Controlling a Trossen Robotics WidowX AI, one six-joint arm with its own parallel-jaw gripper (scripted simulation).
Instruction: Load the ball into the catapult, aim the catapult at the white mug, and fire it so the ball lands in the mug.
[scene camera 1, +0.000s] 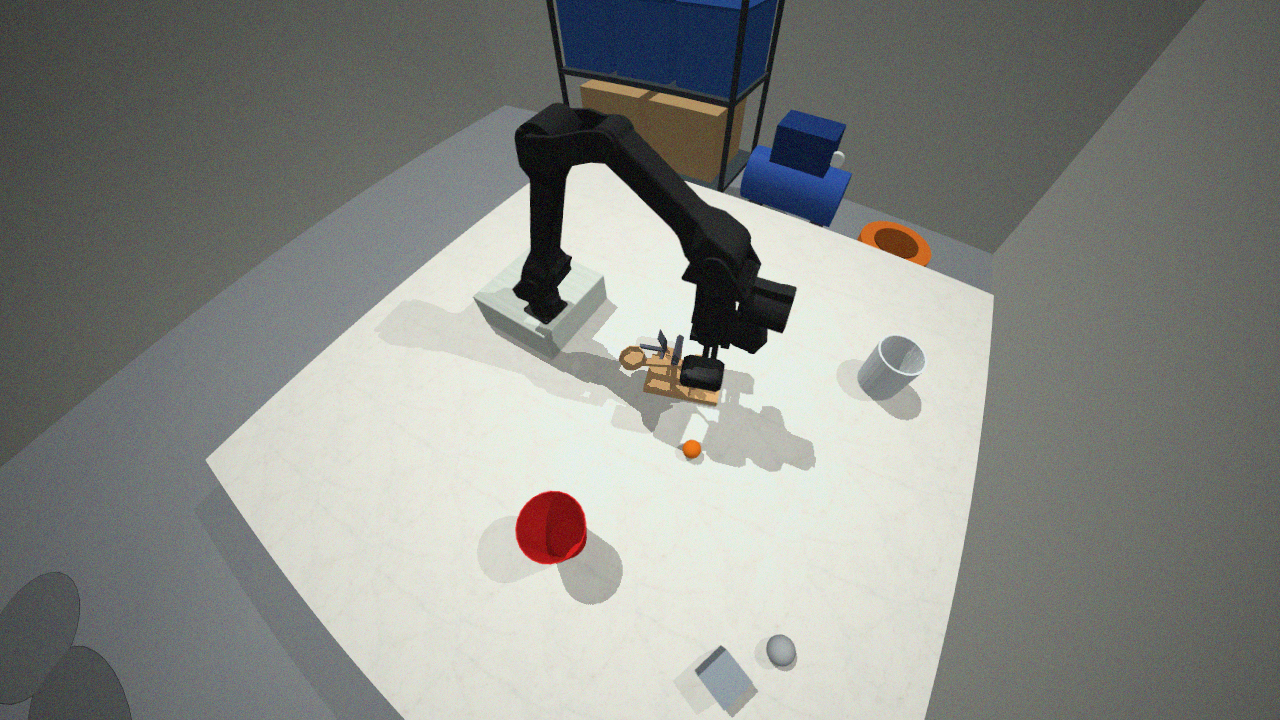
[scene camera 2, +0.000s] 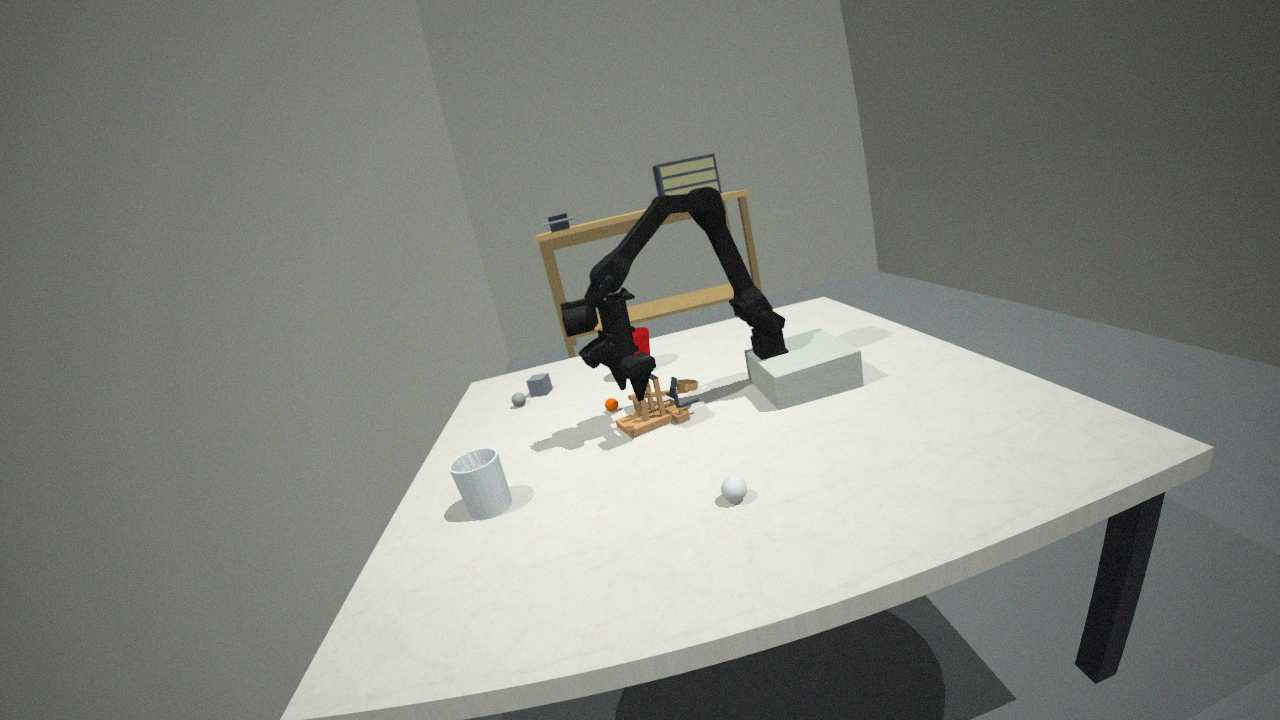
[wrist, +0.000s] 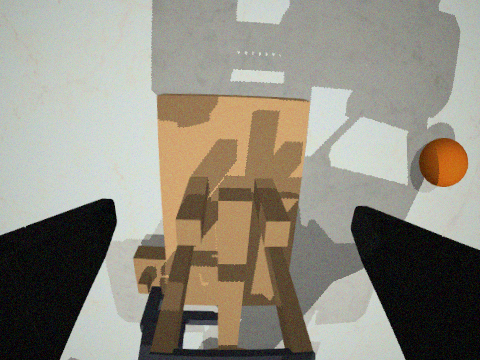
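Scene camera 1 takes in the gripper (scene camera 1: 704, 364) and a catapult (scene camera 1: 663, 377), along with a red cup (scene camera 1: 551, 527) and a white mug (scene camera 1: 897, 360). The mug (scene camera 2: 479, 476) appears again in scene camera 2, as do the catapult (scene camera 2: 644, 419) and the gripper (scene camera 2: 631, 394). An orange ball (wrist: 442, 161) is visible in the wrist view together with the catapult (wrist: 230, 166) and the gripper (wrist: 236, 215). The white mug is out of frame in the wrist view, and the red cup is out of frame in the wrist view too.
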